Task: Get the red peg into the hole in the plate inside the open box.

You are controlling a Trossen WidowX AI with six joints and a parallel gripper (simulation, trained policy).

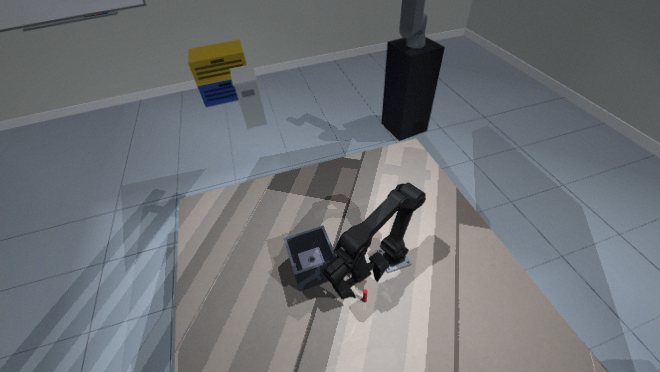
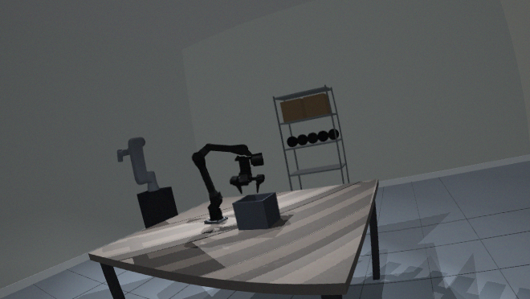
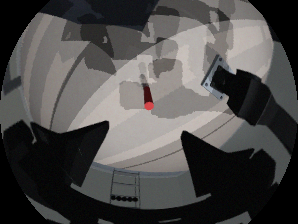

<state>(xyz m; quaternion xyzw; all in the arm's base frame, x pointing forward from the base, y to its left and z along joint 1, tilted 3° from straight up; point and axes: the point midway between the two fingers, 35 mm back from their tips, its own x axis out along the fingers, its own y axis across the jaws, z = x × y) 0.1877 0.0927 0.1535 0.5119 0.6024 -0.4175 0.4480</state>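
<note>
The red peg is 10 mm to the right of my gripper tip and 80 mm below it.
</note>
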